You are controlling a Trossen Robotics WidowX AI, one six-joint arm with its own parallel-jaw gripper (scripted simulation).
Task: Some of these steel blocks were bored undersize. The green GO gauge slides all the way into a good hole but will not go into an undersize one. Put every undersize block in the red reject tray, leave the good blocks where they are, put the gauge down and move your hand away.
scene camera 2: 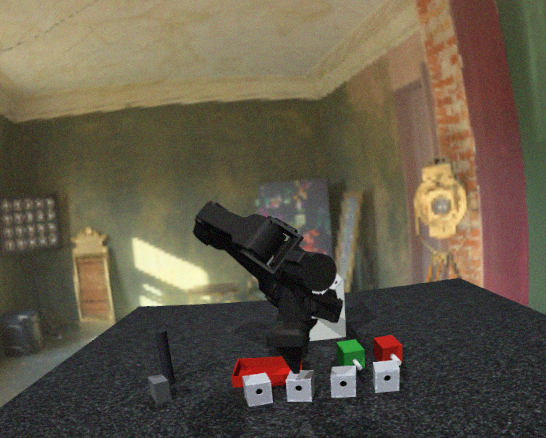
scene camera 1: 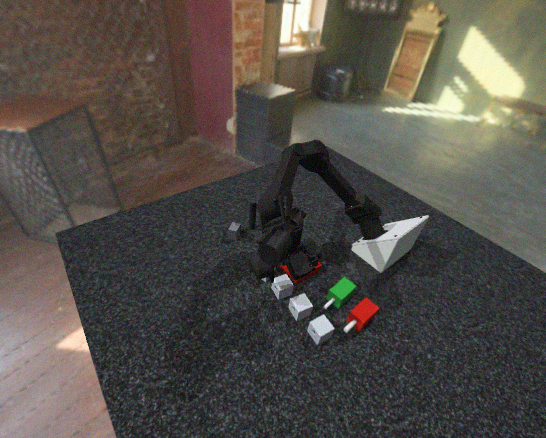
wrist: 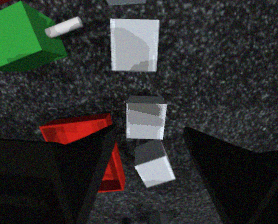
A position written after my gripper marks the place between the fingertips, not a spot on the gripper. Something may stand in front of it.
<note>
My gripper (scene camera 2: pixel 299 365) is open, holding nothing. I also see a red reject tray (scene camera 2: pixel 277 370), a steel block (scene camera 2: pixel 257 387), a steel block (scene camera 2: pixel 300 387), a steel block (scene camera 2: pixel 343 379) and a steel block (scene camera 2: pixel 386 376).
The red reject tray also shows in the wrist view (wrist: pixel 64 131). My gripper shows as well in scene camera 1 (scene camera 1: pixel 282 277) and in the wrist view (wrist: pixel 150 129).
</note>
